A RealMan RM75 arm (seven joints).
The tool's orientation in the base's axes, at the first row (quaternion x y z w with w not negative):
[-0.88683 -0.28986 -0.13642 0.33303]
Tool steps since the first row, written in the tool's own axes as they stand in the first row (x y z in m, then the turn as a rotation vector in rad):
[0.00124 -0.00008 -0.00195 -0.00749 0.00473 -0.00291]
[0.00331 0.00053 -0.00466 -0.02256 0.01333 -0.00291]
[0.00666 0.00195 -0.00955 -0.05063 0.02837 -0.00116]
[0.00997 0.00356 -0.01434 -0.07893 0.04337 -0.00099]
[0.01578 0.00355 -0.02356 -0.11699 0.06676 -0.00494]
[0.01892 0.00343 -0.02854 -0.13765 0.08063 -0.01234]
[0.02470 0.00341 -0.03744 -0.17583 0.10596 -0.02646]
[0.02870 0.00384 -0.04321 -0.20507 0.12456 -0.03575]
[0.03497 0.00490 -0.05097 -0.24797 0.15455 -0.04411]
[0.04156 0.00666 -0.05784 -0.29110 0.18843 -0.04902]
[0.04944 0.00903 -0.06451 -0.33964 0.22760 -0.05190]
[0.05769 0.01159 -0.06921 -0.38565 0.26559 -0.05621]
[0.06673 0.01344 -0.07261 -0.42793 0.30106 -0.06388]
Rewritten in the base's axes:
[0.00084 -0.00073 0.00203 -0.00323 -0.00801 -0.00352]
[0.00272 -0.00204 0.00462 -0.01001 -0.01963 -0.01448]
[0.00601 -0.00477 0.00898 -0.02313 -0.03952 -0.03568]
[0.00938 -0.00756 0.01314 -0.03654 -0.06053 -0.05579]
[0.01354 -0.01127 0.02251 -0.05283 -0.09356 -0.08139]
[0.01572 -0.01320 0.02762 -0.06122 -0.11572 -0.09199]
[0.01986 -0.01670 0.03674 -0.07693 -0.15679 -0.11109]
[0.02302 -0.01914 0.04254 -0.08937 -0.18674 -0.12645]
[0.02826 -0.02233 0.05047 -0.10573 -0.22879 -0.15426]
[0.03423 -0.02521 0.05753 -0.11975 -0.27101 -0.18671]
[0.04160 -0.02779 0.06469 -0.13477 -0.31738 -0.22573]
[0.04948 -0.02901 0.07045 -0.14857 -0.36292 -0.26199]
[0.05761 -0.02859 0.07595 -0.16108 -0.40760 -0.29285]

